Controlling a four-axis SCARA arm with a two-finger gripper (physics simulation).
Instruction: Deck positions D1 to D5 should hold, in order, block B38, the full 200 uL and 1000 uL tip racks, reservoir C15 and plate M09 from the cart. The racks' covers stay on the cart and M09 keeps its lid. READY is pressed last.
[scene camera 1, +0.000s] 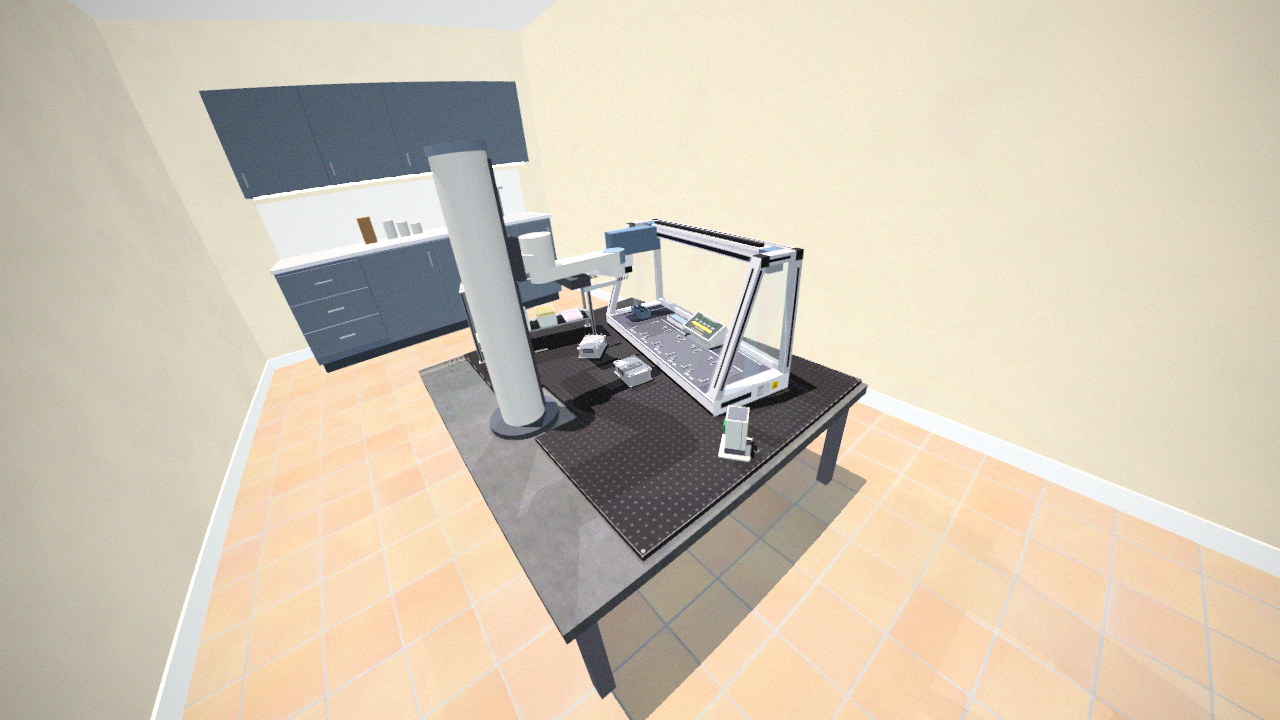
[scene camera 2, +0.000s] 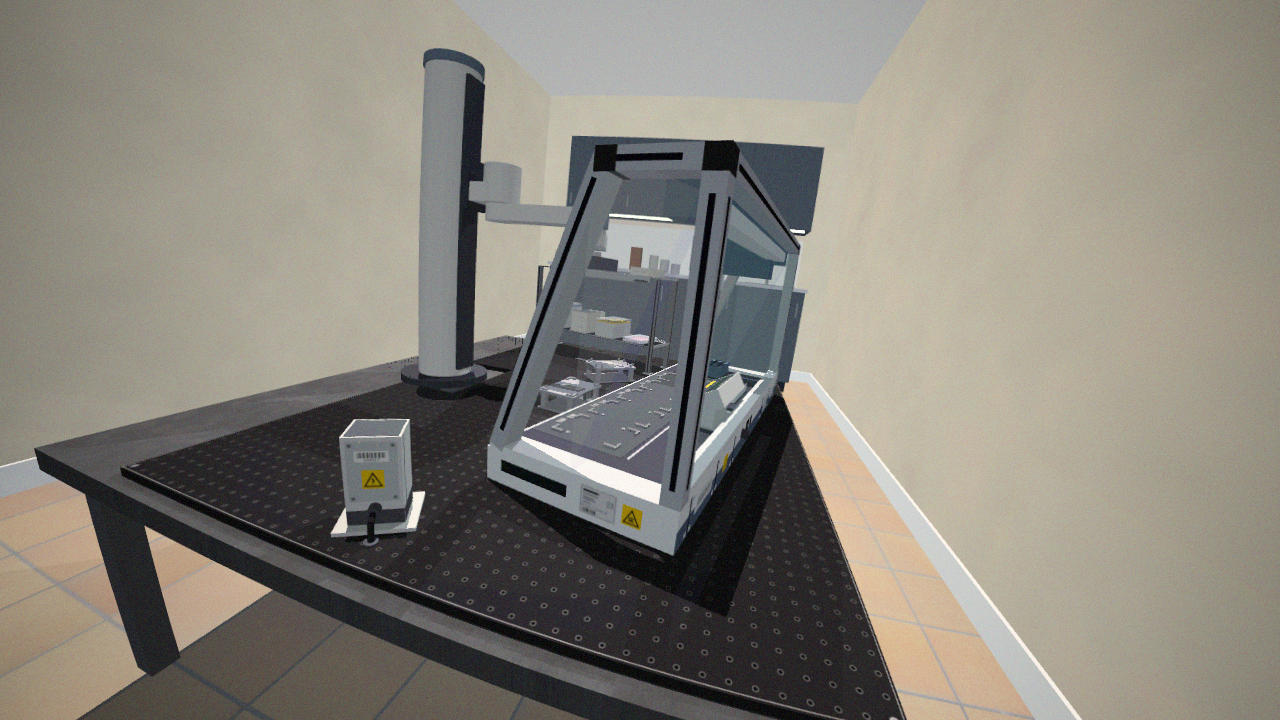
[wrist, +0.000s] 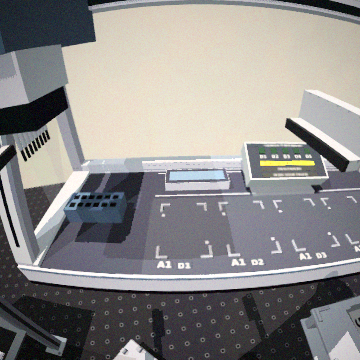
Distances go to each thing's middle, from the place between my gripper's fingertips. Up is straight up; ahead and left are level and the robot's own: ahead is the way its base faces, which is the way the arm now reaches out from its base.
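You'd find the pipetting head (wrist: 40, 74) 18 cm ahead of my hand and 15 cm to the left of it. Going by their middles, the pipetting head is the nearest to my hand of the things named here. The white box with green panel (scene camera 2: 341, 529) is 83 cm to the right of my hand, 14 cm behind it and 28 cm below it.
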